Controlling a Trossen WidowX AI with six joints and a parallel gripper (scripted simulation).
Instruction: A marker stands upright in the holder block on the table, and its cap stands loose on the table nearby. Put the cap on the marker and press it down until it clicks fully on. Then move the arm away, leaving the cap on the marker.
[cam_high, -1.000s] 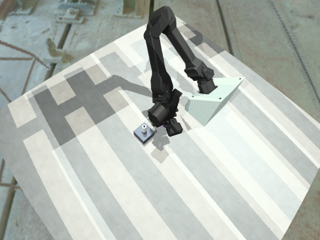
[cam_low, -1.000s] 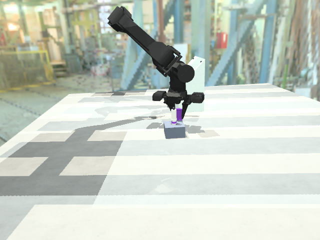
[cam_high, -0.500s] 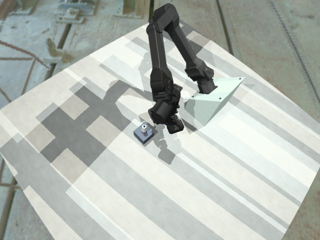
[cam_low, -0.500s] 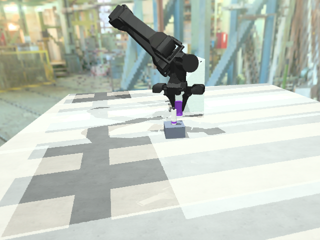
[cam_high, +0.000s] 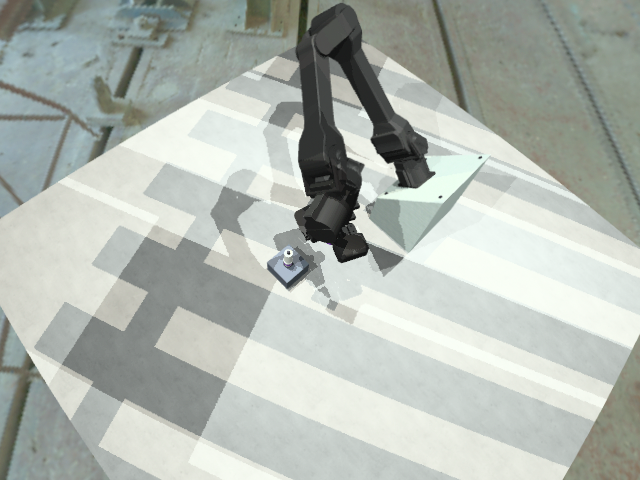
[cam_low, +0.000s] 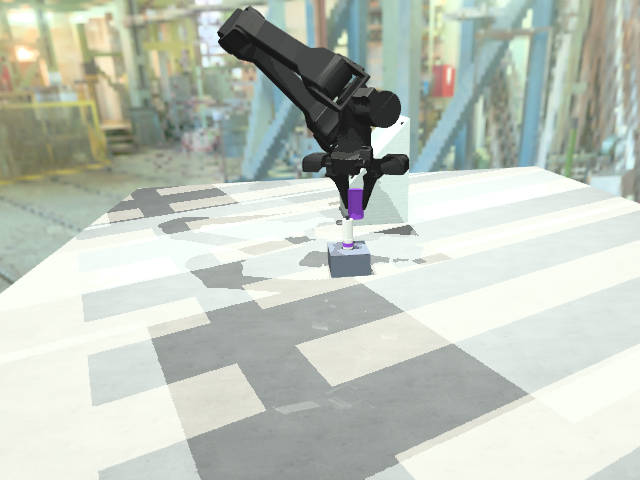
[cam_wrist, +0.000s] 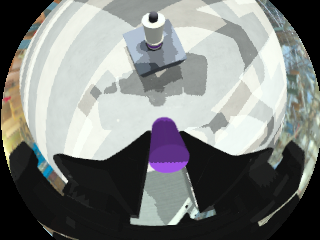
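The dark grey holder block lies 100 mm ahead of my gripper tip, 20 mm to the right of it and 60 mm below it. Round my gripper tip: purple cap 10 mm above.
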